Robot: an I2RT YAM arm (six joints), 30 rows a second.
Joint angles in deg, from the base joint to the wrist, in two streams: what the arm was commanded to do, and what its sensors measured. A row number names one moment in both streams.
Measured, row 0: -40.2 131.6 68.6 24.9 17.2 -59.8
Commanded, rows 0 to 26: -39.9 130.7 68.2 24.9 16.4 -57.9; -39.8 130.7 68.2 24.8 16.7 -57.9; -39.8 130.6 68.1 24.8 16.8 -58.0; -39.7 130.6 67.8 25.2 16.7 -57.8; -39.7 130.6 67.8 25.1 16.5 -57.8; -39.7 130.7 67.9 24.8 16.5 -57.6; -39.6 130.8 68.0 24.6 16.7 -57.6; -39.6 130.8 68.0 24.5 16.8 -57.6; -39.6 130.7 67.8 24.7 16.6 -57.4; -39.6 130.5 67.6 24.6 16.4 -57.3; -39.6 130.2 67.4 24.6 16.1 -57.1; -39.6 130.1 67.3 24.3 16.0 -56.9; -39.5 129.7 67.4 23.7 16.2 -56.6; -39.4 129.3 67.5 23.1 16.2 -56.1; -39.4 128.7 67.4 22.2 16.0 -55.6; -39.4 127.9 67.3 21.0 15.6 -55.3; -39.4 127.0 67.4 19.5 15.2 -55.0; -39.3 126.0 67.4 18.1 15.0 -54.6; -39.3 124.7 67.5 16.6 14.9 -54.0; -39.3 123.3 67.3 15.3 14.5 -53.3; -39.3 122.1 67.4 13.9 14.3 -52.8; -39.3 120.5 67.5 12.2 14.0 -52.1; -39.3 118.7 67.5 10.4 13.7 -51.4; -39.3 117.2 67.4 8.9 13.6 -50.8; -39.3 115.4 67.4 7.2 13.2 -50.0; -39.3 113.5 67.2 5.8 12.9 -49.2; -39.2 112.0 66.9 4.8 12.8 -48.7
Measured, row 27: -39.5 115.0 67.2 9.5 14.2 -52.2
